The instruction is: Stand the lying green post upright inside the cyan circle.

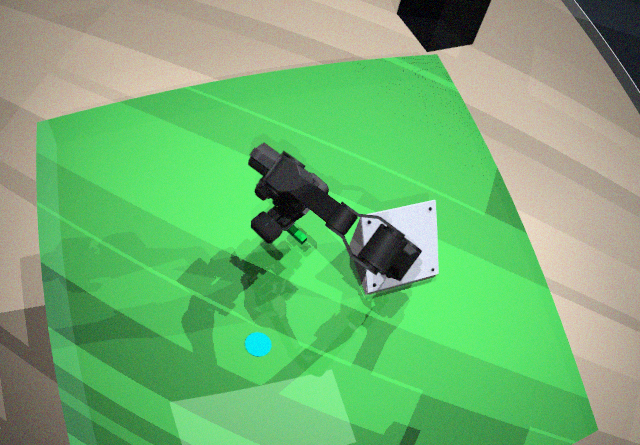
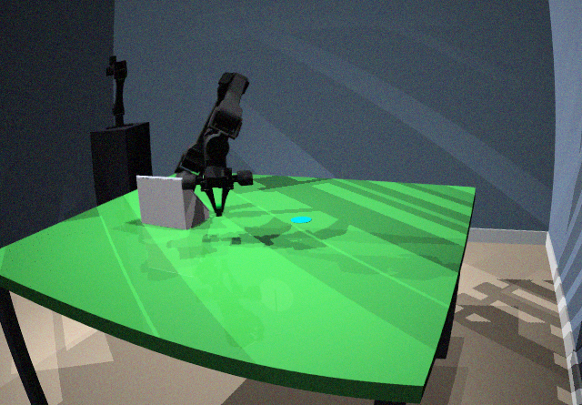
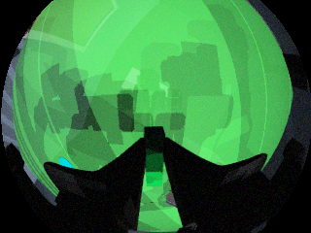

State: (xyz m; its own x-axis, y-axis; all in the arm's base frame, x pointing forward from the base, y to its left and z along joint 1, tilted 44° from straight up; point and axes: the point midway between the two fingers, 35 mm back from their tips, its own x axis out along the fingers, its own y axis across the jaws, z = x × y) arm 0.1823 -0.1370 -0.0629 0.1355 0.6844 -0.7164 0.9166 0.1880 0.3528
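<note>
Right now my gripper tip is 16 cm short of the cyan circle, 22 cm to the right of it and 8 cm above it. From my gripper tip the other things lie so: green post (1 cm behind, 2 cm to the left).
</note>
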